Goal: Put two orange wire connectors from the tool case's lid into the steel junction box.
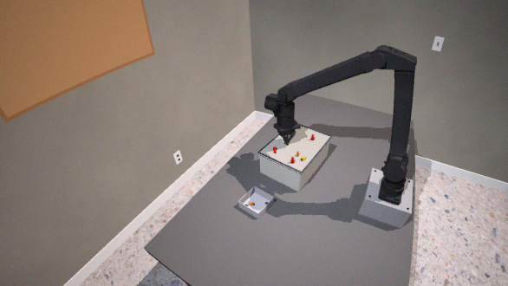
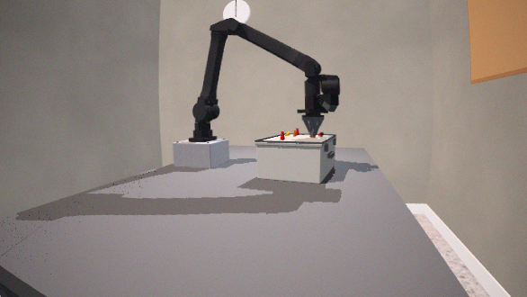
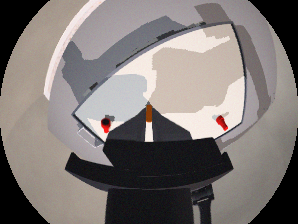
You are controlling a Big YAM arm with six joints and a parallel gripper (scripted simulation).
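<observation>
My hand is 280 mm to the right of the steel junction box, 130 mm above it and 10 mm past it. From my hand the other things lie so: tool case (40 mm below, 40 mm behind, 20 mm to the right).
</observation>
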